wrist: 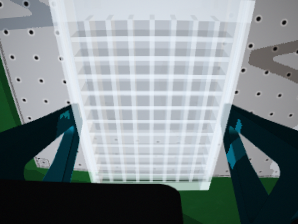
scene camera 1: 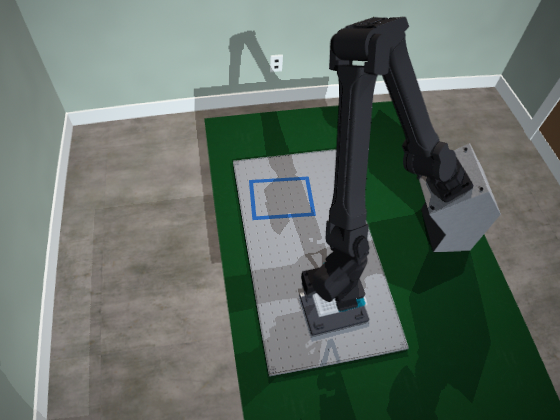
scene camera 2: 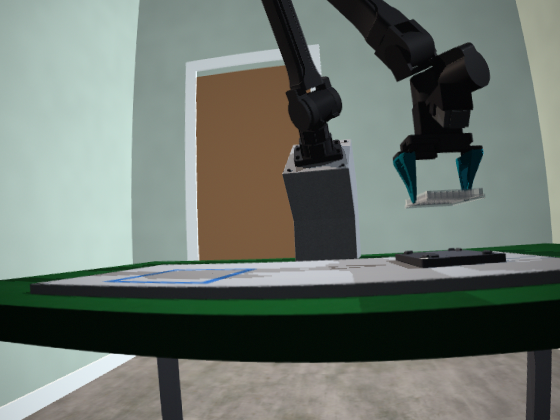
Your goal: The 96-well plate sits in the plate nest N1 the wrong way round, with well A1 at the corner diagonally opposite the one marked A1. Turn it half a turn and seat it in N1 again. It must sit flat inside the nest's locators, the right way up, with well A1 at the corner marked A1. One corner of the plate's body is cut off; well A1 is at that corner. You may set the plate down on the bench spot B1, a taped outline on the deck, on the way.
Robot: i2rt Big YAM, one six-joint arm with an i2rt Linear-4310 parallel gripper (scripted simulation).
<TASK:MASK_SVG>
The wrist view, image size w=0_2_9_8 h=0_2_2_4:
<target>my gripper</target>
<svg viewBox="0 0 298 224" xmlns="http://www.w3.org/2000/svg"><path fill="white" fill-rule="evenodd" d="M232 104L223 143L241 224L298 224L298 130L264 119ZM239 133L279 166L280 177L270 194L267 193L255 172ZM0 132L0 224L183 224L180 193L172 186L156 183L71 182L80 141L71 104L39 119ZM64 133L55 158L43 180L25 180L25 165Z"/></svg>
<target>96-well plate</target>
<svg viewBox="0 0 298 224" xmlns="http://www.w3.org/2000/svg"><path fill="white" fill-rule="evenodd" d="M49 0L63 72L91 183L166 184L177 190L209 190L240 74L255 0Z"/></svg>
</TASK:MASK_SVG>
